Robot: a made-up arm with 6 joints.
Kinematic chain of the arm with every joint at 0, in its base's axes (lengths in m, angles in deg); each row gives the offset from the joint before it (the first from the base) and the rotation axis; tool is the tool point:
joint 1: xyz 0 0 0.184 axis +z
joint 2: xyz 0 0.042 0 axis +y
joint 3: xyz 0 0 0.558 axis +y
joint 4: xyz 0 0 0.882 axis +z
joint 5: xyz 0 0 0 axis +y
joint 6: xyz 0 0 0.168 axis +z
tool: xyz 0 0 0
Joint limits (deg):
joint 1: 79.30..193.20
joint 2: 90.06..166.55
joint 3: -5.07..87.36
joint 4: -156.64..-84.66
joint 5: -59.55..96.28
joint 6: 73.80..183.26
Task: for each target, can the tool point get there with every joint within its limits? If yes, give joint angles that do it. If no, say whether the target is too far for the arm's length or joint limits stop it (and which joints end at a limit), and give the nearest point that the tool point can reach.
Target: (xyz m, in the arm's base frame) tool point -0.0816 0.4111 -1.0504
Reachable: yes | joints 114.61 121.70 66.86 -117.96 69.55 113.73
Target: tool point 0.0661 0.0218 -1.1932
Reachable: yes | joints 132.40 145.12 60.70 -129.69 54.71 173.31
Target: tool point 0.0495 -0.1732 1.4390
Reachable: no: joint limits stop it (at a limit: joint 1, joint 2, joint 3, joint 4, joint 5) | nearest point -1.3733 -0.2972 0.4116 | short by 1.759 m
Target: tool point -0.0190 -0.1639 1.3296
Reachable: no: joint limits stop it (at a limit: joint 1, joint 2, joint 3, joint 4, joint 5) | nearest point -1.3733 -0.2972 0.4116 | short by 1.642 m
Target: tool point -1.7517 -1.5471 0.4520
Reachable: no: too far | nearest point -1.4383 -0.5282 0.2813 | short by 1.080 m
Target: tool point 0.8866 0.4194 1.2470
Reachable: no: joint limits stop it (at a limit: joint 1, joint 2, joint 3, joint 5) | nearest point 0.3216 1.3710 0.3894 | short by 1.400 m
